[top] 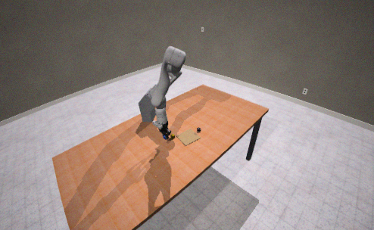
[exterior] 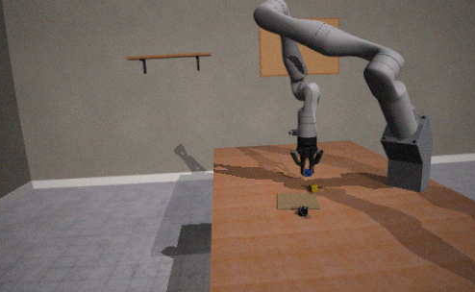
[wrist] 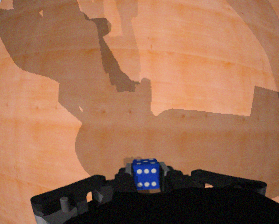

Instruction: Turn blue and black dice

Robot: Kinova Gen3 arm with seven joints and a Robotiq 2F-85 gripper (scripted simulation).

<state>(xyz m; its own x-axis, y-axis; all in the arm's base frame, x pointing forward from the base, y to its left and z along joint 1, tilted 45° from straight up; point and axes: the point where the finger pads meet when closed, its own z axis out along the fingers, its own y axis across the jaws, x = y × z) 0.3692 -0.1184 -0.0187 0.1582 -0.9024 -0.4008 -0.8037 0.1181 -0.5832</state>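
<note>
My hand is 1 cm past the yellow die, 7 cm to the right of it and 5 cm above it. The rest, counted from my hand: blue die: 1 cm below; tan mat: 6 cm ahead, 16 cm to the left, 6 cm below; black die: 6 cm ahead, 28 cm to the left, 5 cm below.
</note>
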